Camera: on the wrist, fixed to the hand. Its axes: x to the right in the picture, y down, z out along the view.
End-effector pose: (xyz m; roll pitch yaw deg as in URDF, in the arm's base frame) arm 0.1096 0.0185 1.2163 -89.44 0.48 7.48
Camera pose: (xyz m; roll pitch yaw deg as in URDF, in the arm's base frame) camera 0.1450 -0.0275 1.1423 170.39 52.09 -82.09
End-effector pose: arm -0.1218 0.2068 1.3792 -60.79 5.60 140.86
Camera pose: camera -0.1325 0.2267 1.2879 141.96 79.51 22.98
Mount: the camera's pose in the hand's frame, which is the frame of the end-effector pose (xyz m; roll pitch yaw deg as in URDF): 0.0297 0.0733 -0.0509 -10.16 38.47 89.18
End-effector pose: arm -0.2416 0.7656 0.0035 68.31 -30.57 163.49
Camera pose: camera -0.2632 0.6944 0.0611 -43.65 -25.73 -90.84
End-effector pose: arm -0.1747 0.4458 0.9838 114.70 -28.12 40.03
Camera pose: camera -0.1964 0.4480 1.0753 -75.19 -59.52 -167.96
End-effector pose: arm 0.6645 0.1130 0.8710 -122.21 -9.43 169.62
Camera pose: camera 0.6449 0.2001 0.8414 -179.45 18.93 83.58
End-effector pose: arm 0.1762 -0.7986 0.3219 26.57 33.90 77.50
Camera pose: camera 0.0938 -0.7624 0.2948 24.74 10.22 173.67
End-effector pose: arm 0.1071 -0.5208 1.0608 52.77 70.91 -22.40
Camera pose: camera 0.1725 -0.4560 1.0417 61.83 -4.02 53.85
